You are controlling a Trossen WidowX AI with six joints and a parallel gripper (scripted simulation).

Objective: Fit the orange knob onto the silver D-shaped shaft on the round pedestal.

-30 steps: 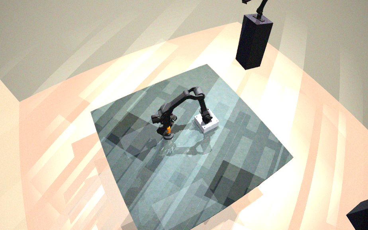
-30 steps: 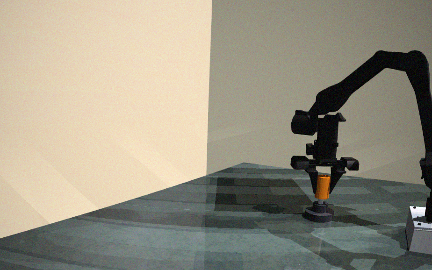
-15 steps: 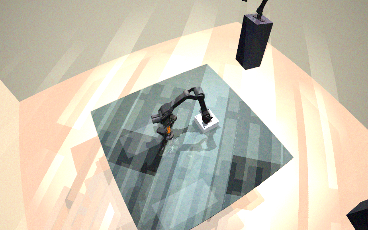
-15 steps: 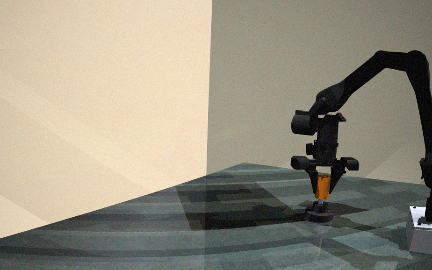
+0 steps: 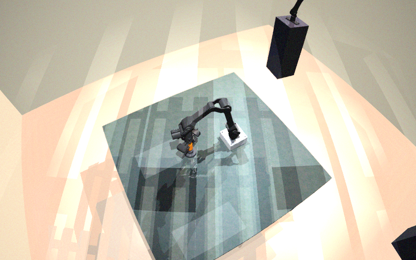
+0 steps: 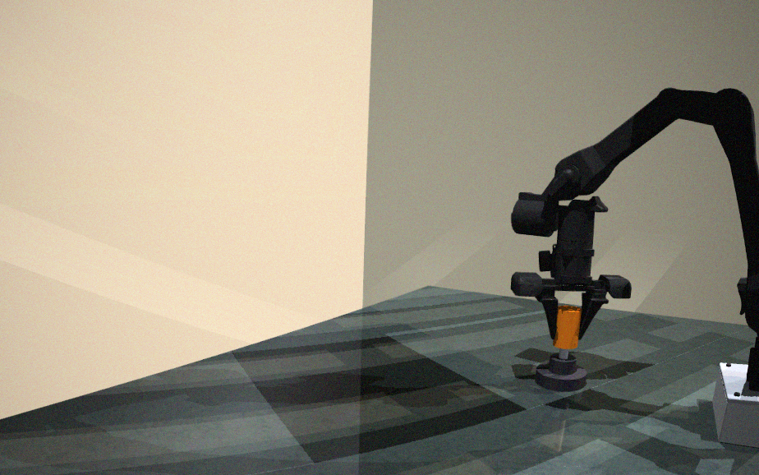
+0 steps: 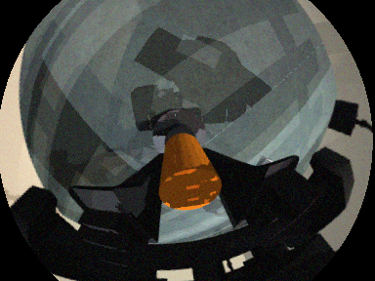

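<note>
The orange knob is 30 mm above my gripper tip. Round my gripper tip: dark round pedestal: 40 mm below.
</note>
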